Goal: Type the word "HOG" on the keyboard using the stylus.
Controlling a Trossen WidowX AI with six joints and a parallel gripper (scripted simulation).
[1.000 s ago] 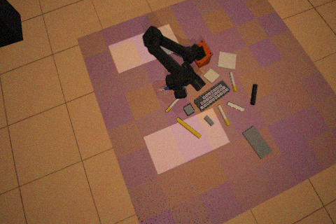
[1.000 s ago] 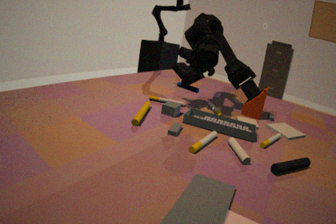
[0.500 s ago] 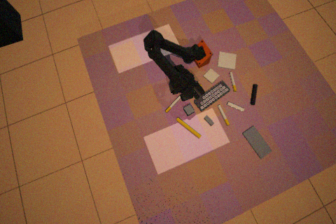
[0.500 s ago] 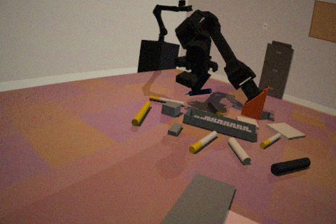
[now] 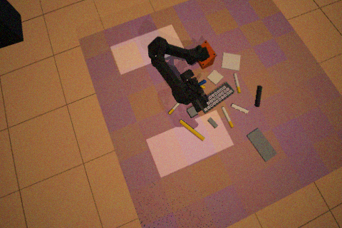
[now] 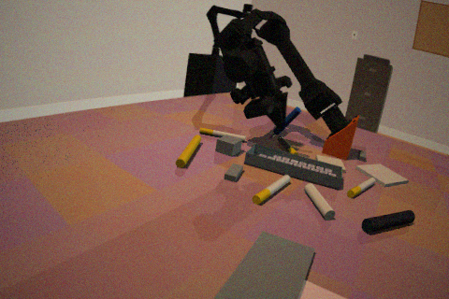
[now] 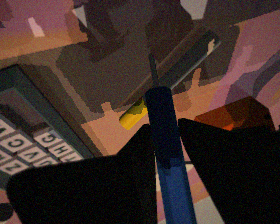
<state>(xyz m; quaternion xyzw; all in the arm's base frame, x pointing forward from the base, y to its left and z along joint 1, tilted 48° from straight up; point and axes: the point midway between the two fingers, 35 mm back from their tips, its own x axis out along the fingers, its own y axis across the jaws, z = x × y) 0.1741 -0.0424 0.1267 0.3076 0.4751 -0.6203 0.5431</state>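
The white cylinder lies 190 mm to the left of my gripper tip, 180 mm ahead of it and 50 mm below it. Also, from my gripper tip: blue stylus (10 mm to the right, 10 mm below); yellow stick (210 mm ahead, 100 mm to the right, 60 mm below); white pad (270 mm to the left, 100 mm behind, 60 mm below).
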